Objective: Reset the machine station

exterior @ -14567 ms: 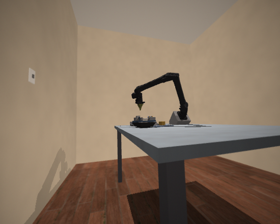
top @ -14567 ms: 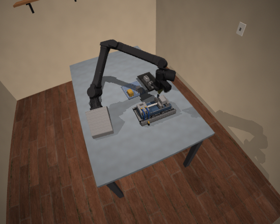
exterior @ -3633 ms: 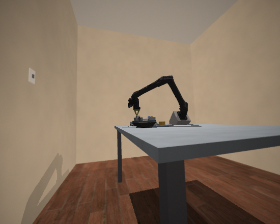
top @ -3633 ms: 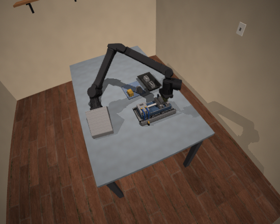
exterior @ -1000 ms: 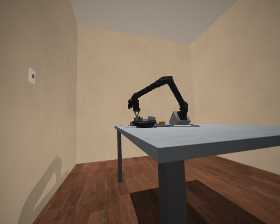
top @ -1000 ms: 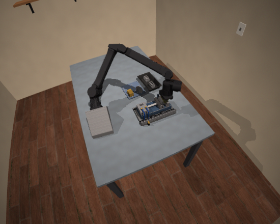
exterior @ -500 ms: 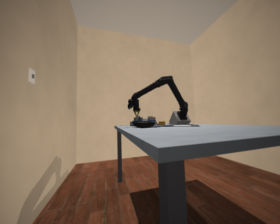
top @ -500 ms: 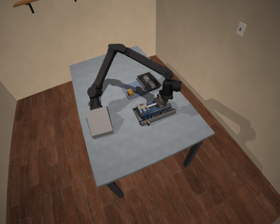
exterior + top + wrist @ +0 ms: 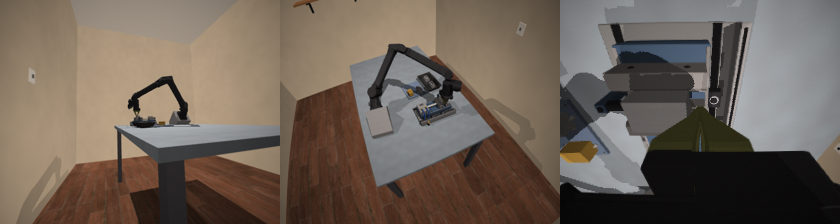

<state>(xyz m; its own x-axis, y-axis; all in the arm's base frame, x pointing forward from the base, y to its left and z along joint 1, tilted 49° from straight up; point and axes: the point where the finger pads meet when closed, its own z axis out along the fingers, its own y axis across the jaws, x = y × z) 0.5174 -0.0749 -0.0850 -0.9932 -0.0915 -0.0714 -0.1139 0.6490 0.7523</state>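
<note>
The blue vise base is 80 mm behind my hand, 70 mm below it and 30 mm to the left of it. Round my hand: yellow brass blank (280 mm to the left, 220 mm behind, 90 mm below).
</note>
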